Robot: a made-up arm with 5 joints. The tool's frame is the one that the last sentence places.
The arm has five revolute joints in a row. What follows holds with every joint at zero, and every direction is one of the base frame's.
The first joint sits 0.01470 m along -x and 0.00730 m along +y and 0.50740 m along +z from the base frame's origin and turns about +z.
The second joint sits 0.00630 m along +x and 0.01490 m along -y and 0.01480 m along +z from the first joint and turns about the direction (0, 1, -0.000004).
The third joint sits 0.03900 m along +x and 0.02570 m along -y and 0.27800 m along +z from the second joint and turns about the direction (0, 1, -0.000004).
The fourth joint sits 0.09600 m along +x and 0.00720 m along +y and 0.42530 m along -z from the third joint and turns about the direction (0, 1, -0.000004).
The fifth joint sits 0.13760 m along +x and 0.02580 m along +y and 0.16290 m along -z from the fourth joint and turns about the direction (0, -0.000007, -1).
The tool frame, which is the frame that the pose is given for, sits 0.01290 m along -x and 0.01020 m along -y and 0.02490 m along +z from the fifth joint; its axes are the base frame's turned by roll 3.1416, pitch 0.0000 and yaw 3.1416 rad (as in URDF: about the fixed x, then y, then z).
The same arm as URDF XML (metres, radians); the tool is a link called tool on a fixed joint. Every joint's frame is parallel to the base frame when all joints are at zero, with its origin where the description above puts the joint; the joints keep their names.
<robot name="arm">
  <joint name="tool_fixed" type="fixed">
    <parent link="link5"/>
    <child link="tool"/>
    <origin xyz="-0.0129 -0.0102 0.0249" rpy="-3.1416 0 -3.1416"/>
  </joint>
  <joint name="joint 5" type="continuous">
    <parent link="link4"/>
    <child link="link5"/>
    <origin xyz="0.1376 0.0258 -0.1629"/>
    <axis xyz="0 0 -1"/>
  </joint>
  <joint name="joint 4" type="continuous">
    <parent link="link3"/>
    <child link="link4"/>
    <origin xyz="0.096 0.0072 -0.4253"/>
    <axis xyz="0 1 0"/>
  </joint>
  <joint name="joint 3" type="continuous">
    <parent link="link2"/>
    <child link="link3"/>
    <origin xyz="0.039 -0.0257 0.278"/>
    <axis xyz="0 1 0"/>
  </joint>
  <joint name="joint 2" type="continuous">
    <parent link="link1"/>
    <child link="link2"/>
    <origin xyz="0.0063 -0.0149 0.0148"/>
    <axis xyz="0 1 0"/>
  </joint>
  <joint name="joint 1" type="continuous">
    <parent link="base_link"/>
    <child link="link1"/>
    <origin xyz="-0.0147 0.0073 0.5074"/>
    <axis xyz="0 0 1"/>
  </joint>
  <link name="base_link"/>
  <link name="link1"/>
  <link name="link2"/>
  <link name="link3"/>
  <link name="link4"/>
  <link name="link5"/>
  <link name="tool"/>
</robot>

